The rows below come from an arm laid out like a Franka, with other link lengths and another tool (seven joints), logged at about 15 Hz.
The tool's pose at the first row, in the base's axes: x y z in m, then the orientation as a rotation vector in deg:
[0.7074 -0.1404 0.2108 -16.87 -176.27 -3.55]
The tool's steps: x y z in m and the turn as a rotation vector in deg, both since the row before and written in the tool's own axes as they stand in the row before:
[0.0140 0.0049 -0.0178 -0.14 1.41 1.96]
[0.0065 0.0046 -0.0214 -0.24 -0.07 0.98]
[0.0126 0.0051 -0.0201 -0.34 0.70 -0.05]
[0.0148 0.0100 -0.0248 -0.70 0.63 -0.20]
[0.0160 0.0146 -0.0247 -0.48 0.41 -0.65]
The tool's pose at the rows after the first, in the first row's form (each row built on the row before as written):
[0.6954 -0.1337 0.2295 -19.69 -174.53 -3.87]
[0.6916 -0.1289 0.2515 -21.21 -174.42 -4.17]
[0.6820 -0.1221 0.2727 -21.05 -173.77 -4.80]
[0.6720 -0.1105 0.2992 -20.71 -173.24 -5.97]
[0.6621 -0.0946 0.3262 -19.71 -173.00 -6.80]

